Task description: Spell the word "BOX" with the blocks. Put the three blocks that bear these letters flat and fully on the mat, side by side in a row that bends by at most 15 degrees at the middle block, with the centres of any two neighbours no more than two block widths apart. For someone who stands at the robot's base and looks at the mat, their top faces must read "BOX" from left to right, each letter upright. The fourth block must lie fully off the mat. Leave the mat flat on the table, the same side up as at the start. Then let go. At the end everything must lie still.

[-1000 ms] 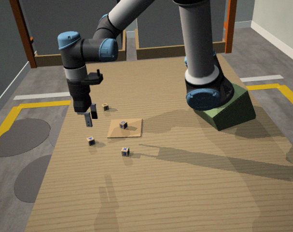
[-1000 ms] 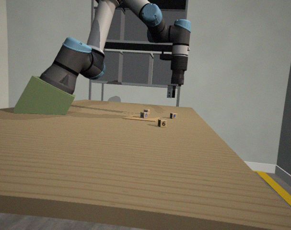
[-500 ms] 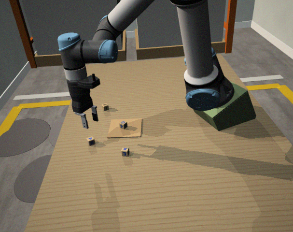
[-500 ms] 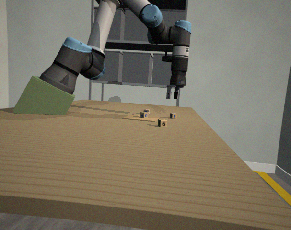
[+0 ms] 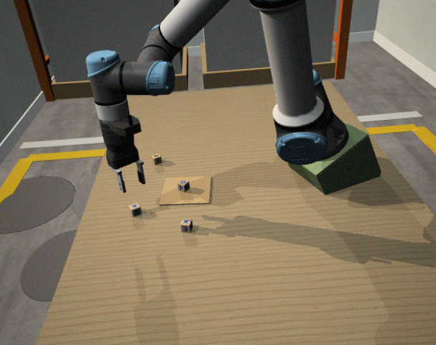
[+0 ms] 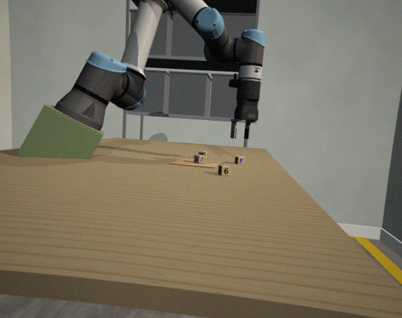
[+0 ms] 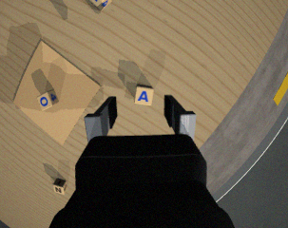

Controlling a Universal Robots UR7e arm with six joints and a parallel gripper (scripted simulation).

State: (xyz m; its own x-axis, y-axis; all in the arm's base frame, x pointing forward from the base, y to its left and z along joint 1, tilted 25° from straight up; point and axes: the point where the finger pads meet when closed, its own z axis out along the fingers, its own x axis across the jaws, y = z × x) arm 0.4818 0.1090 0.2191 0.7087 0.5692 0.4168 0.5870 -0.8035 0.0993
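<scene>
Now: hand 9 cm above the B block and 1 cm short of it. The rest, counted from my hand: X block (14 cm behind, 9 cm below, 8 cm to the left); then O block (12 cm behind, 10 cm to the right, 9 cm below); then mat (13 cm behind, 10 cm to the right, 10 cm below).
</scene>
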